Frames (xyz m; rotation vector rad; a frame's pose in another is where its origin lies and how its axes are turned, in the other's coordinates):
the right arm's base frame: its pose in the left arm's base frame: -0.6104 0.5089 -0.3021 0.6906 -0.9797 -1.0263
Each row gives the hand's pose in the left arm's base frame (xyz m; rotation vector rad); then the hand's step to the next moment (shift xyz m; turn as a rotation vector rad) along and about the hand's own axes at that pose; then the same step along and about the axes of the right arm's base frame.
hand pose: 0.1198 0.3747 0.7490 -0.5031 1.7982 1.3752
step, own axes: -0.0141 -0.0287 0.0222 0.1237 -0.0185 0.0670
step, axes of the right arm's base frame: -0.0044 0.0101 -0.0373 -0.1146 -0.0821 -0.0162
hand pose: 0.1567 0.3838 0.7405 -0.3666 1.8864 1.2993
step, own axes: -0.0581 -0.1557 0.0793 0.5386 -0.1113 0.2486
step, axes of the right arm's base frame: 0.0160 0.0016 -0.1834 -0.4561 -0.3883 -0.0745
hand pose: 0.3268 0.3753 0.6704 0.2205 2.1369 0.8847
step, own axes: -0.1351 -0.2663 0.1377 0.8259 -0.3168 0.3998
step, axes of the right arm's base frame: 0.1598 -0.1142 -0.2637 -0.6371 -0.7088 -0.1847
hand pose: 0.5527 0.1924 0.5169 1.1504 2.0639 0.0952
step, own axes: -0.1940 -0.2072 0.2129 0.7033 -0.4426 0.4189
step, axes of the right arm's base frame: 0.2729 -0.2088 -0.0884 -0.4824 -0.7830 -0.1422
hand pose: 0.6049 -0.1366 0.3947 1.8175 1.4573 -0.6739
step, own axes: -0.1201 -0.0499 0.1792 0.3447 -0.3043 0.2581
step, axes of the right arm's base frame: 0.1688 -0.1308 0.0585 -0.2401 -0.4692 -0.0140
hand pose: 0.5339 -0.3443 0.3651 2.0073 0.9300 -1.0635
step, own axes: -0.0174 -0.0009 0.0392 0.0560 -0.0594 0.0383
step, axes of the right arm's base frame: 0.0282 -0.0244 0.0211 -0.0480 -0.0763 0.0034
